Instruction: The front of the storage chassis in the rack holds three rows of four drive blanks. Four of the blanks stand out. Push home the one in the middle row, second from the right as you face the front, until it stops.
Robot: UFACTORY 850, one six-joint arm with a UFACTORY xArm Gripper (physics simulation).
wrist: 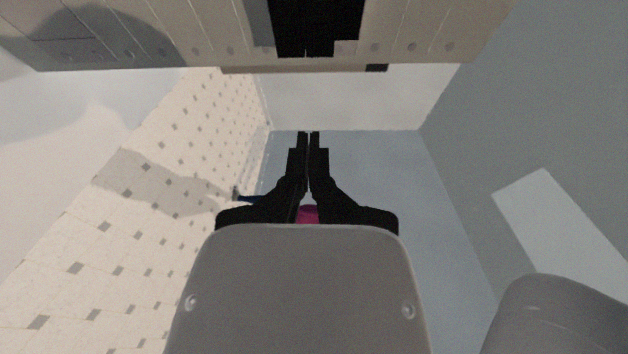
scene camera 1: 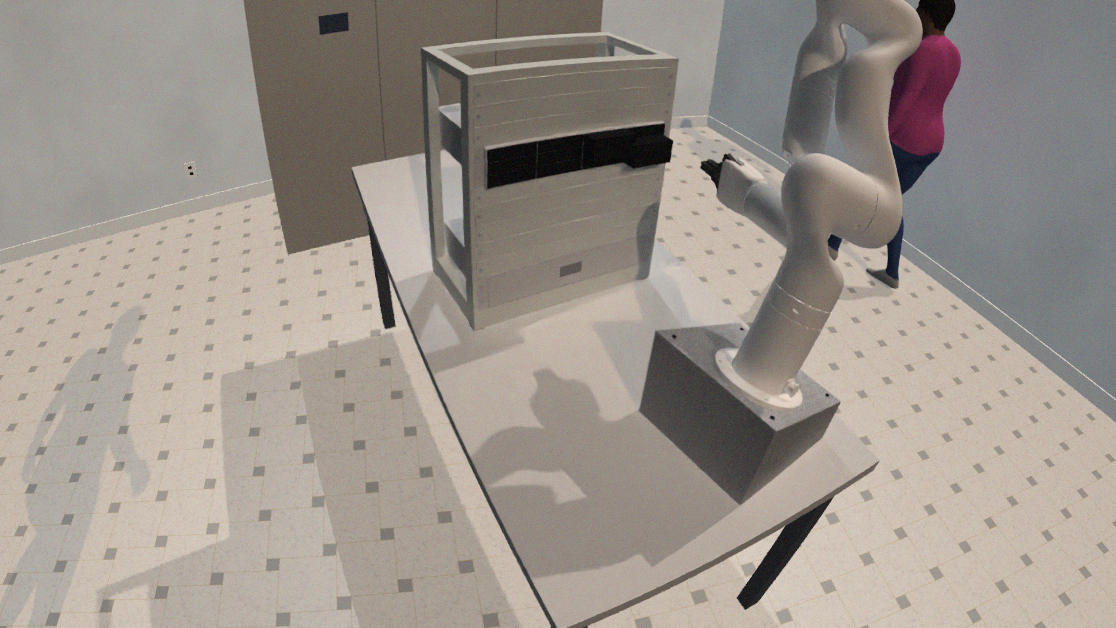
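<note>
The storage chassis (scene camera 1: 511,165) (wrist: 316,22) is a black band across the upper front of the pale rack (scene camera 1: 561,222) (wrist: 430,25). In the scene view a dark block of blanks (scene camera 1: 652,150) stands out at its right end; single blanks and their rows cannot be told apart there. In the wrist view part of the chassis shows at the top edge as a black shape with a stepped end. My gripper (scene camera 1: 704,165) (wrist: 309,144) is shut and empty. It is in the air to the right of the rack, apart from the chassis.
The rack stands on the table (scene camera 1: 561,343). The arm's grey pedestal (scene camera 1: 694,421) is at the table's near right part. A person in a magenta top (scene camera 1: 926,101) (wrist: 307,215) stands beyond the arm. A tan cabinet (scene camera 1: 312,117) is behind the rack.
</note>
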